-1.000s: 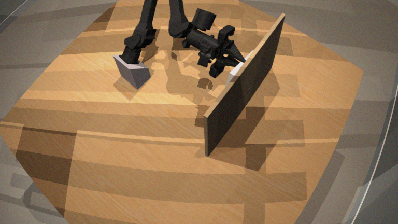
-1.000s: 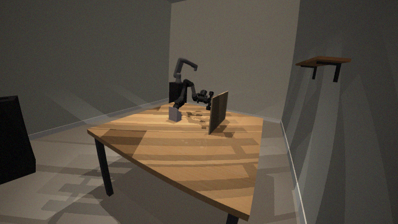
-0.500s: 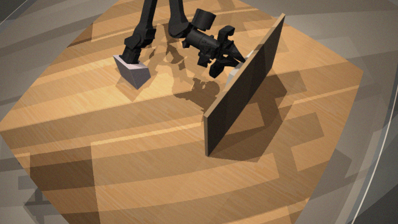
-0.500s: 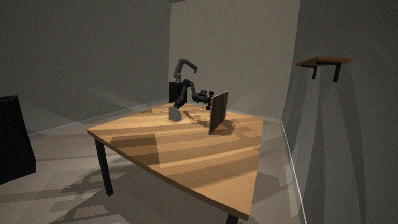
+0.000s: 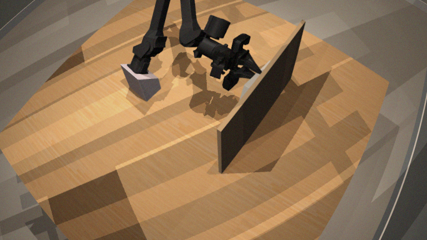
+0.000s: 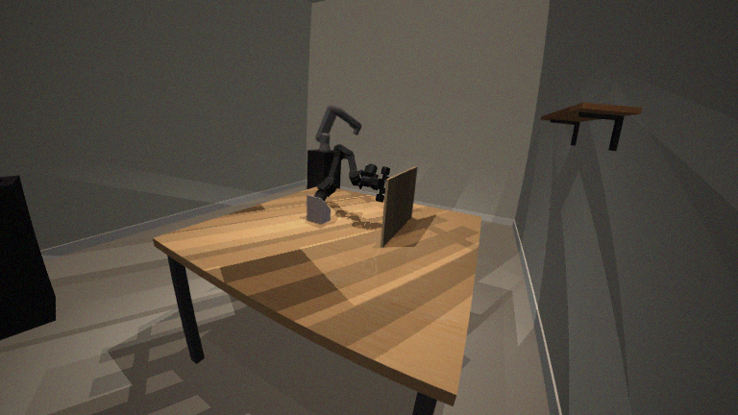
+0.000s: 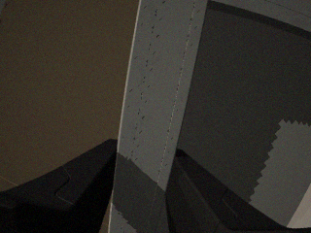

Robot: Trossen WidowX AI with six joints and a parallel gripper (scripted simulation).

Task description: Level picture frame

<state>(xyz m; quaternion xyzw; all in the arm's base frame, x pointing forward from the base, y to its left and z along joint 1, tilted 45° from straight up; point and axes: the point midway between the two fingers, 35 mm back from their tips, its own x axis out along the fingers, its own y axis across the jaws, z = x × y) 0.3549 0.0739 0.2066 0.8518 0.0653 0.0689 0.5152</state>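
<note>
My gripper tip is 5 cm above the picture frame, 1 cm to the left of it and 1 cm short of it. From my gripper tip the other things lie so: wall panel 7 cm below, 2 cm ahead, 1 cm to the right.
</note>
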